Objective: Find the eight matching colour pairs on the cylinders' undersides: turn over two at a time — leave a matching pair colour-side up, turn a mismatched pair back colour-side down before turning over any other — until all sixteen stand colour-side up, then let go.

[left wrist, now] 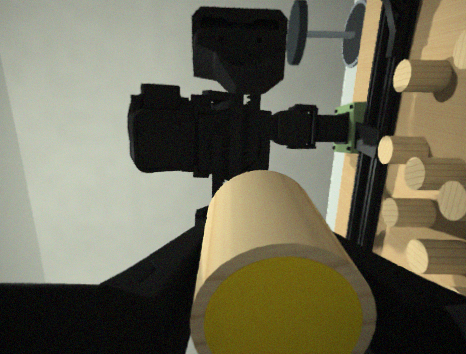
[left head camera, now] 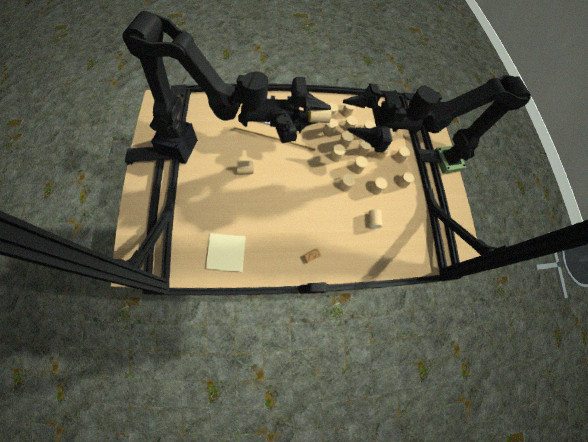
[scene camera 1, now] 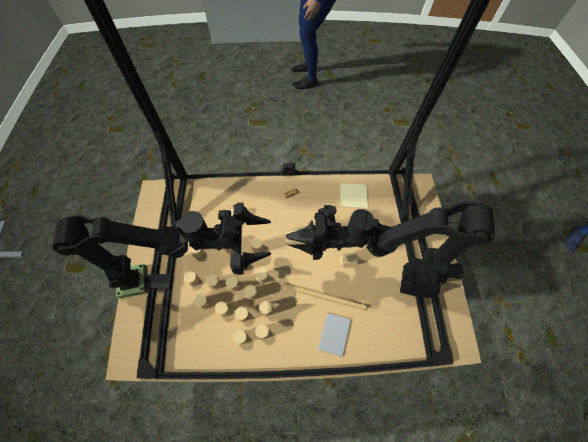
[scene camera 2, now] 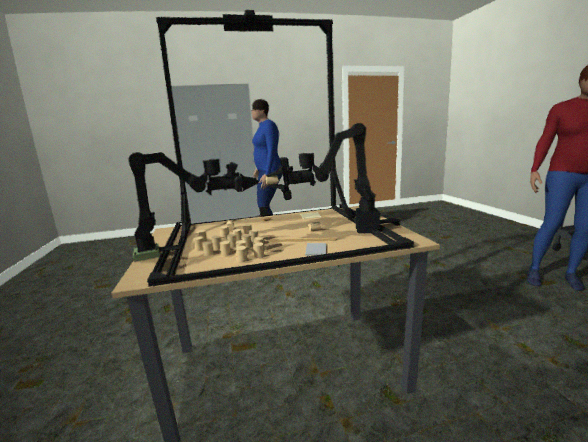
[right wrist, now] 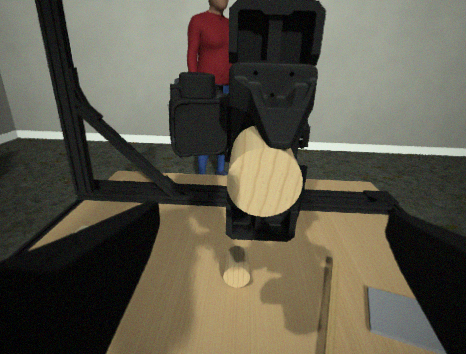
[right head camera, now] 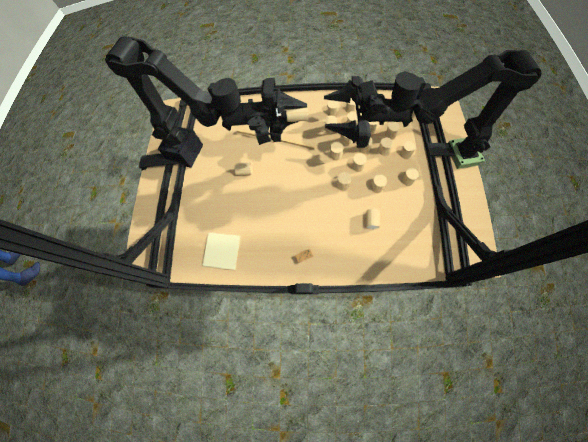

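Seen in the pictures: left gripper, fingertip midpoint: (left wrist: 260, 237) (left head camera: 328, 113) (scene camera 1: 286, 239) (scene camera 2: 266, 180) (right wrist: 276, 184) (right head camera: 307, 111); right gripper, fingertip midpoint: (left wrist: 243, 185) (left head camera: 345, 114) (scene camera 1: 270, 237) (scene camera 2: 257, 180) (right wrist: 271, 217) (right head camera: 324, 111); left arm's base at its link origin: (left head camera: 171, 132) (scene camera 1: 426, 274) (scene camera 2: 367, 210) (right head camera: 175, 139); right arm's base at its link origin: (left wrist: 342, 128) (left head camera: 452, 157) (scene camera 1: 129, 279) (scene camera 2: 146, 248) (right head camera: 467, 150).
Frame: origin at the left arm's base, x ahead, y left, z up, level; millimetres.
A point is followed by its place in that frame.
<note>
My left gripper (left head camera: 318, 117) @[x 452, y 72, z 169 mm] (scene camera 1: 297, 242) @[x 452, y 72, z 169 mm] is shut on a wooden cylinder (right head camera: 299, 115) @[x 441, y 45, z 180 mm] (scene camera 2: 271, 180) @[x 430, y 79, z 171 mm] (left wrist: 265, 210) @[x 428, y 37, z 172 mm] (right wrist: 265, 175) @[x 454, y 66, z 174 mm], held level high above the table, its yellow underside facing the left wrist camera. My right gripper (left head camera: 348, 116) @[x 493, y 79, z 173 mm] (right head camera: 327, 111) @[x 493, y 79, z 173 mm] (scene camera 1: 270, 237) @[x 493, y 79, z 173 mm] is open and empty, facing the cylinder's plain end from a short distance. Several cylinders, one of them (left head camera: 360, 164) @[x 599, y 94, z -46 mm] (right head camera: 359, 161) @[x 602, y 96, z -45 mm] (scene camera 1: 241, 313), stand with plain wood tops up; their undersides are hidden. One cylinder (left head camera: 245, 167) @[x 254, y -25, z -59 mm] (right head camera: 243, 168) @[x 256, y -21, z -57 mm] (right wrist: 236, 275) @[x 273, y -6, z -72 mm] lies on its side below the left arm. Another cylinder (left head camera: 375, 219) @[x 681, y -72, z -57 mm] (right head camera: 372, 219) @[x 683, y -72, z -56 mm] also lies on its side.
A pale yellow sheet (left head camera: 226, 253) @[x 281, y -290, z -93 mm] (scene camera 1: 354, 195) @[x 277, y -287, z -93 mm] and a small brown block (left head camera: 311, 256) @[x 521, y -229, z -88 mm] (scene camera 1: 291, 192) @[x 519, y -227, z -88 mm] lie on one side of the table. A thin stick (scene camera 1: 327, 296) @[x 293, y 131, z -84 mm] and a grey-blue pad (scene camera 1: 335, 334) @[x 239, y 243, z -89 mm] (scene camera 2: 316, 249) @[x 239, y 256, z -90 mm] lie on the other. Black frame bars (scene camera 1: 300, 371) @[x 319, y 380, z -76 mm] border the work area.
</note>
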